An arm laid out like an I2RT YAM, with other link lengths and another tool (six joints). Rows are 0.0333 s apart.
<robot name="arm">
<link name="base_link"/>
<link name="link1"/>
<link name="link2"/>
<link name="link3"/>
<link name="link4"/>
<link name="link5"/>
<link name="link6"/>
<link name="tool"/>
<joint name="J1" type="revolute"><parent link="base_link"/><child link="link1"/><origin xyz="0 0 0.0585" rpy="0 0 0"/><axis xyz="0 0 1"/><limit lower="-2.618" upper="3.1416"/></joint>
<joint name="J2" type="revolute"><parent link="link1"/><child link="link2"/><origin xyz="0.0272 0.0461 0.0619" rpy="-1.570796 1.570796 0"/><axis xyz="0 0 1"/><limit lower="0" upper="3.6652"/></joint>
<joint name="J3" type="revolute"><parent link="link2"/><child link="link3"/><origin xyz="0 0.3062 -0.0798" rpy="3.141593 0 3.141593"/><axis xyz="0 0 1"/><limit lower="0" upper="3.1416"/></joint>
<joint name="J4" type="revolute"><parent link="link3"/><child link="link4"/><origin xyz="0.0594 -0.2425 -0.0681" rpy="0 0 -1.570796"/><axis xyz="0 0 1"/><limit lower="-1.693" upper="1.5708"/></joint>
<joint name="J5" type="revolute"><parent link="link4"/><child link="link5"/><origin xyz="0.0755 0.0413 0.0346" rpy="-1.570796 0 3.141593"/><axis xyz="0 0 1"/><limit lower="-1.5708" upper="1.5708"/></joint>
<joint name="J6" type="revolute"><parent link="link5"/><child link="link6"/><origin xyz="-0.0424 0 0.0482" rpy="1.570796 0 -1.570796"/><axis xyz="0 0 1"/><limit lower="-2.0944" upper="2.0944"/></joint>
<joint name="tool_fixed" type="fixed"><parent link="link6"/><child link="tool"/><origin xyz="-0.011 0.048 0.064" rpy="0.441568 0 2.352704"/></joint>
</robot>
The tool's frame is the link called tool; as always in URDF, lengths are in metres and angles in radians.
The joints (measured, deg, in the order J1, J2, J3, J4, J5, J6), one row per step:
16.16, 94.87, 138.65, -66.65, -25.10, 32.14
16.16, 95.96, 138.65, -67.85, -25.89, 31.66
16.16, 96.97, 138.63, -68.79, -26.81, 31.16
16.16, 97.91, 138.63, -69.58, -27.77, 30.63
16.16, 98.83, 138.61, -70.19, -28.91, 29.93
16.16, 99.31, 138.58, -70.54, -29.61, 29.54
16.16, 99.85, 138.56, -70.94, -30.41, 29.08
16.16, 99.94, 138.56, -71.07, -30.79, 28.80
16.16, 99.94, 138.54, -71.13, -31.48, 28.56
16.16, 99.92, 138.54, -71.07, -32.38, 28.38
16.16, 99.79, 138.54, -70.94, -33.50, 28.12
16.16, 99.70, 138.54, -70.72, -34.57, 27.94
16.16, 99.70, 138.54, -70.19, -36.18, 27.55
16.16, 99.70, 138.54, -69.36, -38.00, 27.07
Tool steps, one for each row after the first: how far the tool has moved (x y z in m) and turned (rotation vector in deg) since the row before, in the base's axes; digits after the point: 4 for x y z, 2 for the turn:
0.0043, 0.0021, -0.0081, -0.65, 1.98, 0.90
0.0038, 0.0022, -0.0071, -0.48, 1.68, 1.02
0.0034, 0.0021, -0.0062, -0.38, 1.44, 1.07
0.0032, 0.0021, -0.0058, -0.31, 1.18, 1.30
0.0015, 0.0012, -0.0031, -0.12, 0.66, 0.78
0.0016, 0.0013, -0.0034, -0.12, 0.72, 0.89
-0.0002, 0.0003, -0.0006, -0.02, 0.07, 0.45
-0.0011, 0.0005, 0.0002, 0.20, 0.01, 0.69
-0.0014, 0.0007, 0.0008, 0.39, -0.07, 0.84
-0.0023, 0.0006, 0.0016, 0.51, -0.27, 1.06
-0.0018, 0.0007, 0.0016, 0.54, -0.27, 0.99
-0.0015, 0.0014, 0.0019, 0.76, -0.57, 1.54
-0.0013, 0.0015, 0.0026, 0.89, -0.91, 1.76

